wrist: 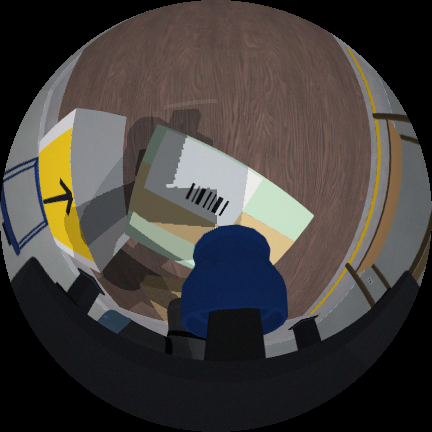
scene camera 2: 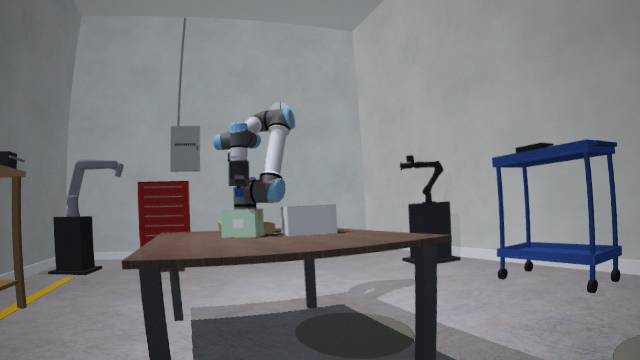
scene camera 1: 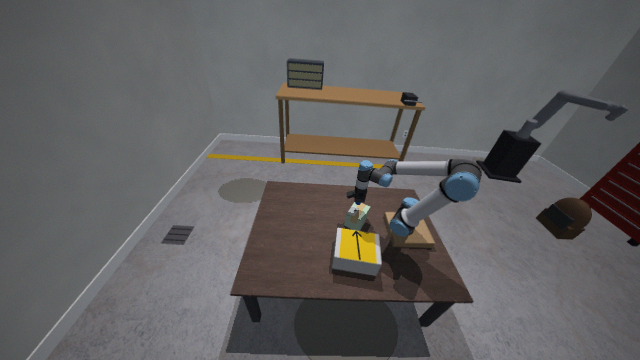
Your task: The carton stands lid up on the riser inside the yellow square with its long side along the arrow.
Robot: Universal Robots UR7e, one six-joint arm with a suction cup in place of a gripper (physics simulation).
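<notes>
The pale green carton [scene camera 1: 358, 218] [scene camera 2: 241, 222] [wrist: 278, 209] stands on the brown table [scene camera 1: 291, 232] [scene camera 2: 268, 251] [wrist: 241, 80], lid up, with its barcode label and tan tape on top. It sits just behind the white riser [scene camera 1: 356, 267] [scene camera 2: 308, 219] [wrist: 96, 141] and is turned askew to the riser's arrow [scene camera 1: 357, 245] [wrist: 60, 196]. The yellow square [scene camera 1: 368, 251] [wrist: 54, 169] on the riser is bare. My blue suction cup [scene camera 1: 358, 200] [scene camera 2: 239, 193] [wrist: 231, 238] points straight down over the carton's top. The side view shows a small gap between the cup and the lid.
The arm's base stands on a wooden plate [scene camera 1: 420, 239] right of the riser. A wooden shelf [scene camera 1: 348, 96] stands behind the table. A red cabinet [scene camera 2: 163, 206] stands at the far wall. A blue cart [scene camera 2: 554, 152] stands off to the side.
</notes>
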